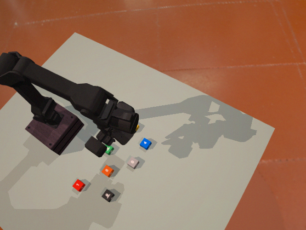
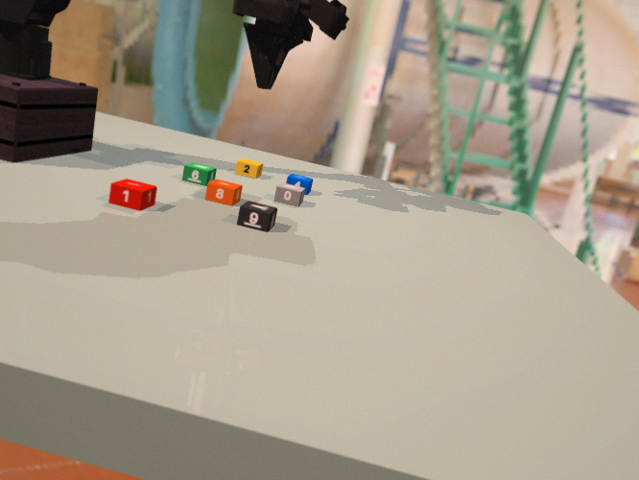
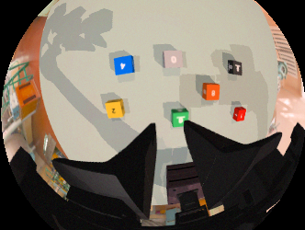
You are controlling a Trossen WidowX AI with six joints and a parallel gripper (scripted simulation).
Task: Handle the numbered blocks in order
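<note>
Now: the green block 6 cm behind my gripper tip, 3 cm to the right of it and 12 cm below it. Round my gripper tip: yellow block (10 cm to the left, 12 cm below); then blue block (7 cm ahead, 5 cm to the left, 12 cm below); then grey block (6 cm ahead, 4 cm to the right, 12 cm below).
</note>
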